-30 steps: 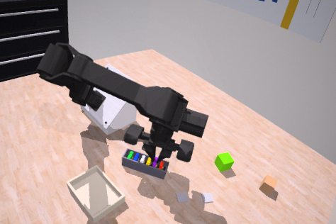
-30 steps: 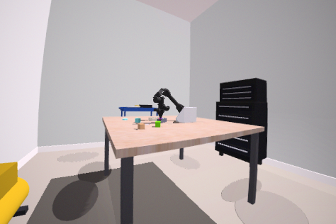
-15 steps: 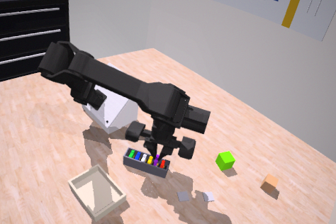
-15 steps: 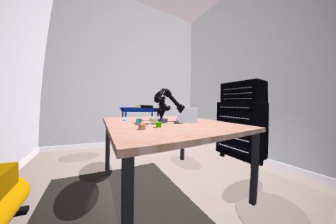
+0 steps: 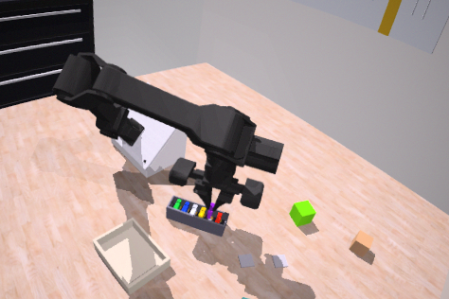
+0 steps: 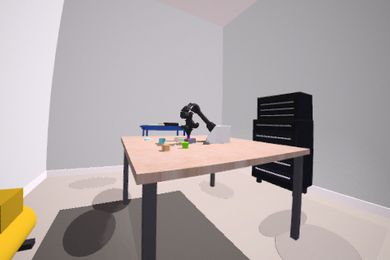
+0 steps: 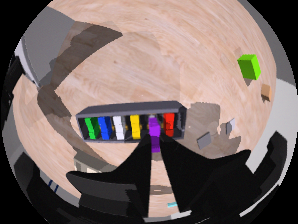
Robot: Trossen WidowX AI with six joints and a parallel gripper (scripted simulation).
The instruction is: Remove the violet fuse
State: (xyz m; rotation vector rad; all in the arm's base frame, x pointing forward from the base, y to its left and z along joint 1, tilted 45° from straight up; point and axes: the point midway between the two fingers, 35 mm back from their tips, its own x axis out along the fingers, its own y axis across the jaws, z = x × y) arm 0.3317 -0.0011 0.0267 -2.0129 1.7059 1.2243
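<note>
My gripper tip is 5 cm past the beige tray, 18 cm to the left of it and 6 cm above it. From my gripper tip the other things lie so: violet fuse 1 cm below.
</note>
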